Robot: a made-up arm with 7 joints. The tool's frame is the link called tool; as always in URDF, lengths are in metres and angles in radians. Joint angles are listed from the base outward.
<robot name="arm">
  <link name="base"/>
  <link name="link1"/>
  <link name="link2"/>
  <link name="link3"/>
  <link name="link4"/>
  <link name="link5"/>
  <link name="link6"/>
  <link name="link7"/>
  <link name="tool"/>
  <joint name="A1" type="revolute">
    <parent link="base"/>
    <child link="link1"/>
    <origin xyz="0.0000 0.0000 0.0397" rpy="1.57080 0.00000 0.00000"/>
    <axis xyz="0 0 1"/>
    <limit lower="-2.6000" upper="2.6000"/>
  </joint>
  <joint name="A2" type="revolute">
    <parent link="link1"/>
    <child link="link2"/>
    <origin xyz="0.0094 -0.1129 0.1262" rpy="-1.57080 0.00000 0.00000"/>
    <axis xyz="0 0 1"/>
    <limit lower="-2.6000" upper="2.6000"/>
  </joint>
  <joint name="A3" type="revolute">
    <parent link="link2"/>
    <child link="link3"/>
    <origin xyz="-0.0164 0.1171 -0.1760" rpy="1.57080 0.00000 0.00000"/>
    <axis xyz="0 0 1"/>
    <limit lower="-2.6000" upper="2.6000"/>
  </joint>
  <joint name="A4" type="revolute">
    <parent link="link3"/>
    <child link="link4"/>
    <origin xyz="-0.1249 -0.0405 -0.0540" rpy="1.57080 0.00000 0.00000"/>
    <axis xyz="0 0 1"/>
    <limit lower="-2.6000" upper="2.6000"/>
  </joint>
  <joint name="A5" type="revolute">
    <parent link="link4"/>
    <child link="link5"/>
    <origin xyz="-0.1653 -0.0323 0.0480" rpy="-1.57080 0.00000 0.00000"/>
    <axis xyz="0 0 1"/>
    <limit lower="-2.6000" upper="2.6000"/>
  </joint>
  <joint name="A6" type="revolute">
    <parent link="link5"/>
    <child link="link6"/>
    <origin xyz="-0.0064 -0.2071 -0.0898" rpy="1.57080 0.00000 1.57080"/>
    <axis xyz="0 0 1"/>
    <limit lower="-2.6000" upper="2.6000"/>
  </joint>
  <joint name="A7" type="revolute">
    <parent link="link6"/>
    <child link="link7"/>
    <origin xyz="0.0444 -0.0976 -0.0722" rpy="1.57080 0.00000 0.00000"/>
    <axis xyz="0 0 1"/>
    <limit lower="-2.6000" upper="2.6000"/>
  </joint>
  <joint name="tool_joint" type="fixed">
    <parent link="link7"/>
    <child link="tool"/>
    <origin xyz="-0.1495 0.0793 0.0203" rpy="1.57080 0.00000 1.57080"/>
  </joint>
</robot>
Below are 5 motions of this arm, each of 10 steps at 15 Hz.
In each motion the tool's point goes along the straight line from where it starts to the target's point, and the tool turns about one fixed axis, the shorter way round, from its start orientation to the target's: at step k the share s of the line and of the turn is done. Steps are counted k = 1, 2, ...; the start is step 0. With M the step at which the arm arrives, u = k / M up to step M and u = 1 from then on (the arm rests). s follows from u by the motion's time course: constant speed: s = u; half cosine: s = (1 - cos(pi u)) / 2; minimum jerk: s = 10 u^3 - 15 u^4 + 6 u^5.
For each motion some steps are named. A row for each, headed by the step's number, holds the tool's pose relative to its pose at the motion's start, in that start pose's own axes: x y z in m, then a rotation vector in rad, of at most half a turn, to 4 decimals.
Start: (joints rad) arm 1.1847 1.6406 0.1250 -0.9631 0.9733 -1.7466 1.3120
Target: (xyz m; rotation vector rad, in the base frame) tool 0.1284 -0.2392 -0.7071 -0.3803 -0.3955 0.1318
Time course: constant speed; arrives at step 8
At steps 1, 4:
1: -0.0106 0.0196 0.0711 0.0604 0.1695 -0.0406
4: -0.0426 0.0785 0.2843 0.2416 0.6781 -0.1624

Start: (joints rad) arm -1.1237 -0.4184 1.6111 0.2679 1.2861 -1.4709 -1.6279
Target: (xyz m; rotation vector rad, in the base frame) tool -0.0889 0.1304 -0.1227 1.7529 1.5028 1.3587
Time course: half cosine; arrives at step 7
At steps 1, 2, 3, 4, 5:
1: -0.0053 0.0016 -0.0057 -0.0376 0.0415 0.0055
2: -0.0200 0.0061 -0.0217 -0.1430 0.1578 0.0209
3: -0.0414 0.0126 -0.0449 -0.2953 0.3259 0.0432
4: -0.0650 0.0198 -0.0706 -0.4643 0.5124 0.0679
5: -0.0863 0.0262 -0.0937 -0.6166 0.6805 0.0902

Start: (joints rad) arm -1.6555 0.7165 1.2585 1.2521 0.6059 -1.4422 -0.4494
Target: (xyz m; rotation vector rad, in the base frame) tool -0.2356 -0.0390 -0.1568 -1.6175 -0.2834 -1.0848
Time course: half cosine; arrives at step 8
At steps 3, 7, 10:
3: 0.0875 0.0125 -0.0121 -0.0043 -0.0667 -0.3126
7: 0.2726 0.0388 -0.0378 -0.0135 -0.2080 -0.9742
10: 0.2833 0.0404 -0.0393 -0.0140 -0.2162 -1.0128

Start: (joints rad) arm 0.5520 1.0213 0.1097 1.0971 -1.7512 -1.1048 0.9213
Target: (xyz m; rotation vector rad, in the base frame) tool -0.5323 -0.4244 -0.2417 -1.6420 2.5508 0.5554
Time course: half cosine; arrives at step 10
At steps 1, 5, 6, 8, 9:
1: 0.0009 -0.0058 -0.0094 -0.0143 0.0168 0.0050
5: 0.0175 -0.1177 -0.1923 -0.2929 0.3424 0.1018
6: 0.0229 -0.1540 -0.2517 -0.3833 0.4483 0.1332
8: 0.0317 -0.2128 -0.3479 -0.5298 0.6195 0.1841
9: 0.0342 -0.2296 -0.3752 -0.5714 0.6681 0.1985

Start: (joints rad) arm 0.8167 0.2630 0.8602 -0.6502 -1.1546 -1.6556 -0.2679
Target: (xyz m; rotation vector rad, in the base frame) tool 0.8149 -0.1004 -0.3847 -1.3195 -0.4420 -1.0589
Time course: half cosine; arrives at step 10
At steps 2, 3, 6, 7, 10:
2: 0.0321 -0.0027 -0.0192 0.0549 0.1249 -0.0265
3: 0.0692 -0.0059 -0.0414 0.1185 0.2695 -0.0571
6: 0.2199 -0.0188 -0.1316 0.3763 0.8559 -0.1813
7: 0.2667 -0.0228 -0.1596 0.4565 1.0382 -0.2200
10: 0.3359 -0.0287 -0.2010 0.5750 1.3077 -0.2771

